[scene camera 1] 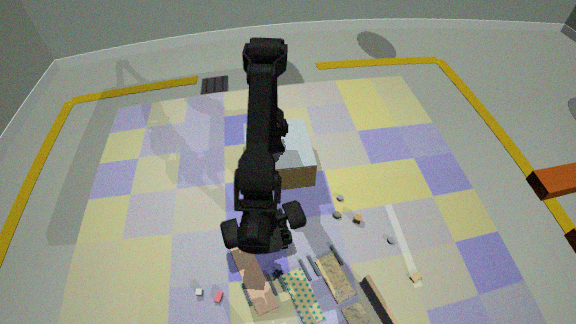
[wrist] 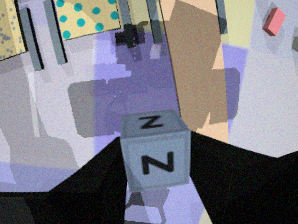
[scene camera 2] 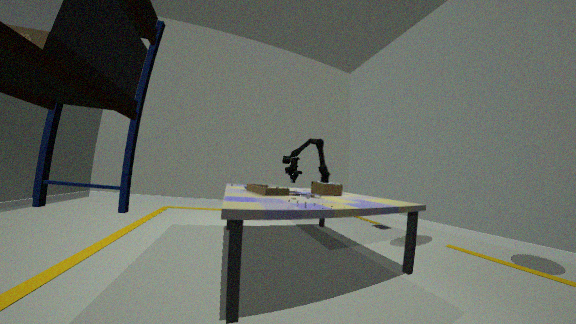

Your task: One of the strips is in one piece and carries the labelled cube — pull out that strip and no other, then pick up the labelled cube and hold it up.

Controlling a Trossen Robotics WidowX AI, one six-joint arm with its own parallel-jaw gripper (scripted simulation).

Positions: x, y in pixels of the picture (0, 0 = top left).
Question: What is my gripper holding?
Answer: A grey-blue cube marked n.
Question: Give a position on a grey-blue cube marked n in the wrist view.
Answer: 155, 145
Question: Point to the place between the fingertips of my gripper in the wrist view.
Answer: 151, 140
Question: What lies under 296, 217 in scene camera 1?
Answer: My gripper.
